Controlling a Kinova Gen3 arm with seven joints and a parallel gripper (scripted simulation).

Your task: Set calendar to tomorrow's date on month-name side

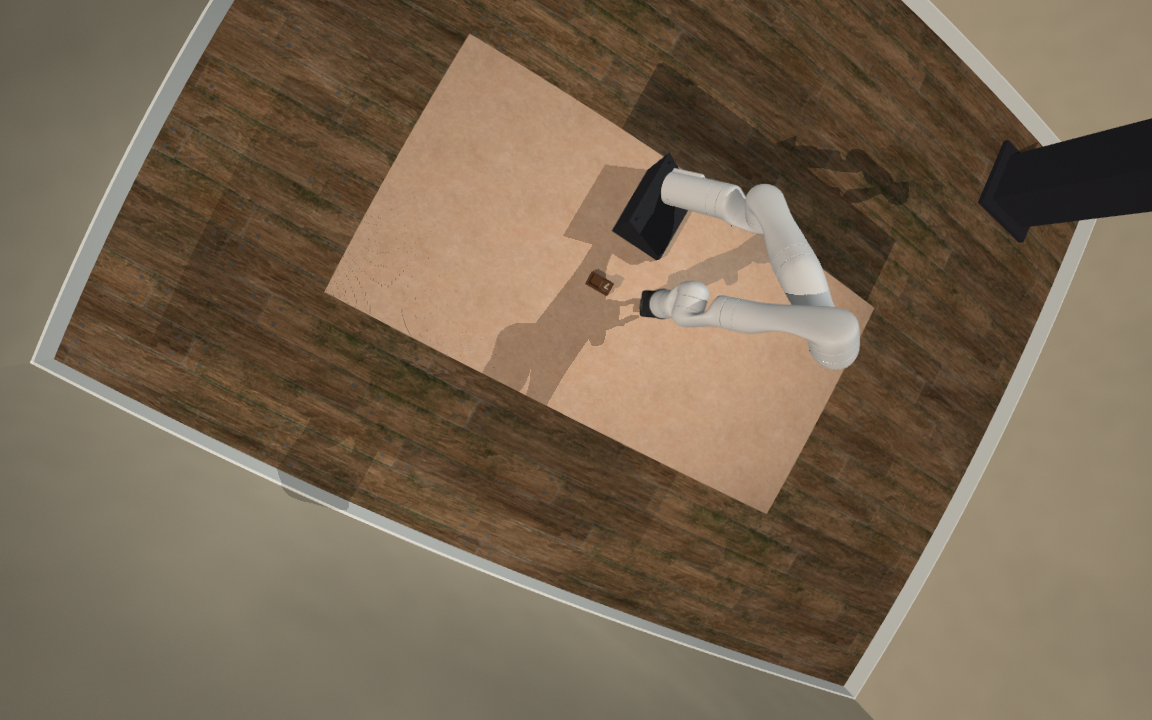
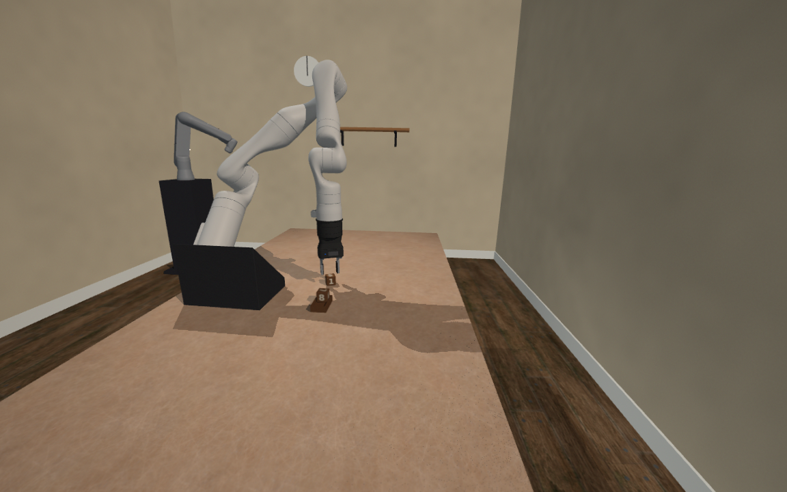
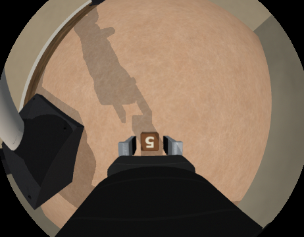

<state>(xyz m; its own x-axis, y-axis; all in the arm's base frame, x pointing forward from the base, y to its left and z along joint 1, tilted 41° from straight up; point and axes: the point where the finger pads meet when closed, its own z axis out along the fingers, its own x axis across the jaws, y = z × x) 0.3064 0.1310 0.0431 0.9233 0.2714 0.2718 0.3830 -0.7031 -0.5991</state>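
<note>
The brown cube lies 4 cm below my hand. The rest, counted from my hand: dark wooden tray: 1 cm ahead, 16 cm to the right, 5 cm below.
</note>
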